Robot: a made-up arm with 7 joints.
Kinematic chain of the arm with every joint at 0, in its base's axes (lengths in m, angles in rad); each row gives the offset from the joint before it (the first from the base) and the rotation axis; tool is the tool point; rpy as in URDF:
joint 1: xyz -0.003 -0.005 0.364 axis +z
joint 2: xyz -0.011 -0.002 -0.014 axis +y
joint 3: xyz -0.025 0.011 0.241 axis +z
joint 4: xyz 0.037 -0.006 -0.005 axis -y
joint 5: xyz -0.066 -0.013 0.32 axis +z
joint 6: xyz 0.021 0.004 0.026 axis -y
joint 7: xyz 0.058 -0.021 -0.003 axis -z
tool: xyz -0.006 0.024 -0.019 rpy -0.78 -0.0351 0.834
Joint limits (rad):
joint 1: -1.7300..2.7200
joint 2: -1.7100..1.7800
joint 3: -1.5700..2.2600
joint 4: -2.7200..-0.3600
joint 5: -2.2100..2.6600
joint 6: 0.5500..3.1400
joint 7: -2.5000..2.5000
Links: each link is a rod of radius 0.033 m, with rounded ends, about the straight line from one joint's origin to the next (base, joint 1, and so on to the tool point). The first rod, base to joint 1, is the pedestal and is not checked.
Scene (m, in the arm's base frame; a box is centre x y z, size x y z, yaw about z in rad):
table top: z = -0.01
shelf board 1: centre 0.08 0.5 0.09 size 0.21 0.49 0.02 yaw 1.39
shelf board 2: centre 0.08 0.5 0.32 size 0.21 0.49 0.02 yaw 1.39
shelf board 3: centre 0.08 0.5 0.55 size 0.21 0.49 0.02 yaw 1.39
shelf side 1: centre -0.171 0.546 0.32 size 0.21 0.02 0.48 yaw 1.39
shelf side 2: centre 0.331 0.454 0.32 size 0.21 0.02 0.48 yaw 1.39
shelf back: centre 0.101 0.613 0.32 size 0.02 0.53 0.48 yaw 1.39
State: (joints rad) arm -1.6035 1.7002 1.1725 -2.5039 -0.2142 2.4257 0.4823
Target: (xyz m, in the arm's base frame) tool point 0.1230 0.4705 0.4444
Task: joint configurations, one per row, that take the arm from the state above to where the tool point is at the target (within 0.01 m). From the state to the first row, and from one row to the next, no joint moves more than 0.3 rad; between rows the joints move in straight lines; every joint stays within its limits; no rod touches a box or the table.
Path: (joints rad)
1: -1.3787 1.7178 1.3315 -2.5579 -0.2171 2.3585 0.4606
2: -1.1539 1.7353 1.4904 -2.6120 -0.2200 2.2912 0.4389
3: -0.9291 1.7529 1.6494 -2.6660 -0.2228 2.2240 0.4173
4: -0.7043 1.7705 1.8084 -2.7200 -0.2257 2.1568 0.3956
5: -0.4371 1.6379 1.7611 -2.4283 -0.2161 2.2164 0.4963
6: -0.1700 1.5053 1.7139 -2.1366 -0.2065 2.2759 0.5970
7: 0.0971 1.3727 1.6666 -1.8449 -0.1969 2.3355 0.6977

